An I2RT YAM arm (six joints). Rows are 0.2 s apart.
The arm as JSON. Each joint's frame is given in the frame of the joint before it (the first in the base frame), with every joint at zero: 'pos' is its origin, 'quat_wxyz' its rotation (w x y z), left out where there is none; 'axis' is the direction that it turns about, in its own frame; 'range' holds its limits. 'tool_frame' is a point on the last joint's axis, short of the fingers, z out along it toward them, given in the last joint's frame.
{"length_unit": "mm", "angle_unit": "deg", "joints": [
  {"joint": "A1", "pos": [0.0, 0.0, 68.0], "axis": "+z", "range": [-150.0, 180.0]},
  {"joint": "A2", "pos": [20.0, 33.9, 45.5], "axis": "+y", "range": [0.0, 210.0]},
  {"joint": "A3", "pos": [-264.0, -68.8, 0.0], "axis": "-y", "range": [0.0, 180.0]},
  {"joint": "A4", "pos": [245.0, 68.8, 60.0], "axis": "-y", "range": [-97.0, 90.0]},
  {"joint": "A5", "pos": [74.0, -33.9, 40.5], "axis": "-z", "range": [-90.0, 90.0]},
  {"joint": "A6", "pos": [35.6, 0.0, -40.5], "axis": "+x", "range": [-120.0, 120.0]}
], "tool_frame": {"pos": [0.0, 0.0, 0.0], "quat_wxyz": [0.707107, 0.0, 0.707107, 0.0]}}
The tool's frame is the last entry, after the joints.
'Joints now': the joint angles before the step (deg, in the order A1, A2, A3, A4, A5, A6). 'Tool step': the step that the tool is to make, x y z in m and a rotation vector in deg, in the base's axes. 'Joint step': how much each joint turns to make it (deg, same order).
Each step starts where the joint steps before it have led.
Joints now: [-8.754 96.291 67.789 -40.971 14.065 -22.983]
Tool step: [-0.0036 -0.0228 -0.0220 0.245 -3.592 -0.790]
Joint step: [-4.213 0.396 -5.453 9.979 -2.162 -2.880]
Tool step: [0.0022 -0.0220 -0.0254 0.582 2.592 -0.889]
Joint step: [-3.633 4.523 -0.521 2.904 -1.007 -2.605]
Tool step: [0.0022 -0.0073 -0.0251 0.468 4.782 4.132]
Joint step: [-1.156 4.539 0.010 0.791 -0.961 -5.375]
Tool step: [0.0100 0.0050 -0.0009 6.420 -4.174 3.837]
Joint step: [0.457 0.978 0.840 2.259 -8.088 -0.678]
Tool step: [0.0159 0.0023 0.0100 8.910 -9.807 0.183]
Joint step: [0.071 0.022 1.108 5.930 -10.445 4.615]
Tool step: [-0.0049 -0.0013 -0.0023 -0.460 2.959 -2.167]
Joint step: [-0.226 -0.014 -0.014 -2.536 2.051 1.153]
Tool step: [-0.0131 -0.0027 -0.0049 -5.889 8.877 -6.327]
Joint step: [-0.046 0.000 0.005 -6.649 10.032 2.707]
